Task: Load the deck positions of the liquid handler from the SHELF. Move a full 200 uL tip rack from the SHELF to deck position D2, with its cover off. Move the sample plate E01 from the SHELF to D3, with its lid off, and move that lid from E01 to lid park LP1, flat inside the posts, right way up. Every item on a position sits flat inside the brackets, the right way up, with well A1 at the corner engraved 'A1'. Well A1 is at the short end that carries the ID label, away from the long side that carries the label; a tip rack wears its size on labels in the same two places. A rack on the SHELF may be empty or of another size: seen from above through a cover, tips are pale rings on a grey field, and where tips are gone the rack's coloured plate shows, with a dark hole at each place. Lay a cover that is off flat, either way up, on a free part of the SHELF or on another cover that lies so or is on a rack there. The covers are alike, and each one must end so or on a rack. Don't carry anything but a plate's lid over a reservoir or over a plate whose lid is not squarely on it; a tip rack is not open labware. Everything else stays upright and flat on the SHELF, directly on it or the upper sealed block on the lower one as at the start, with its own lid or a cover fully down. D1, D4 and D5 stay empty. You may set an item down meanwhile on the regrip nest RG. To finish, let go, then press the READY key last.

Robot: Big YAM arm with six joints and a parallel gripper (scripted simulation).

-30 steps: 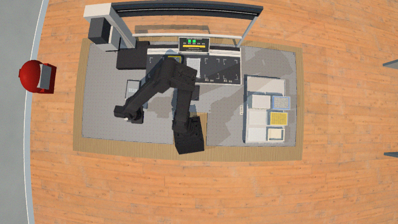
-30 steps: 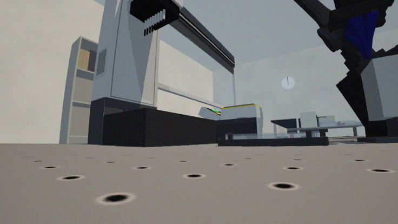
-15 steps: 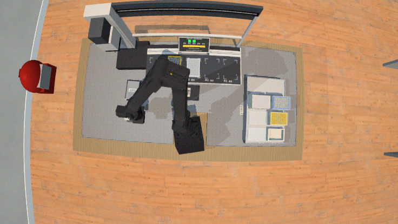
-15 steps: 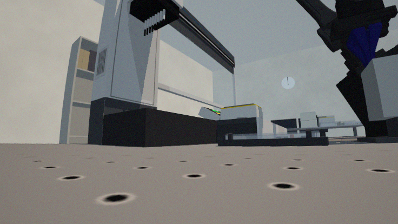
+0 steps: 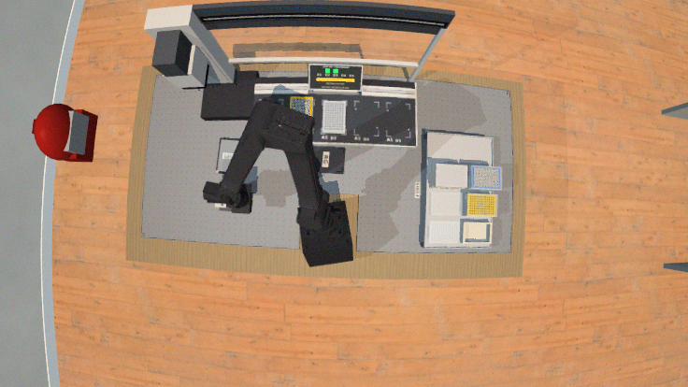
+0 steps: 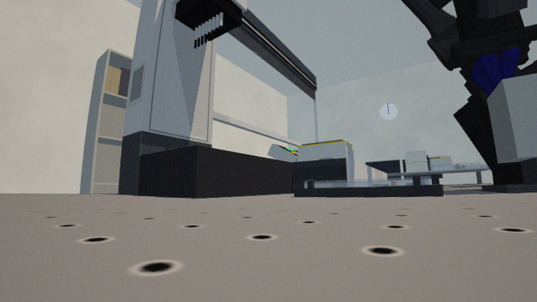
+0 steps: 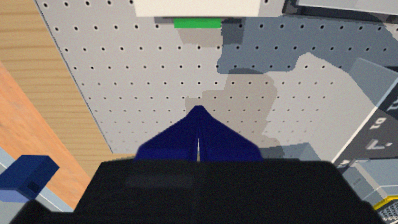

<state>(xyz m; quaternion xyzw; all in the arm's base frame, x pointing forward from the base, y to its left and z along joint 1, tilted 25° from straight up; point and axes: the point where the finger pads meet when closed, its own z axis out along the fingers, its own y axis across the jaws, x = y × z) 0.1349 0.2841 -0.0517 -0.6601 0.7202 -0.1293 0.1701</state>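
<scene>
Now: hand 7 cm to the right of the ready key and 3 cm above it. The rest, counted from my hand: clear plate lid: 18 cm ahead, 10 cm to the left, 10 cm below; then regrip nest RG: 15 cm ahead, 29 cm to the right, 11 cm below; then lid park LP1: 18 cm ahead, 10 cm to the left, 11 cm below.
</scene>
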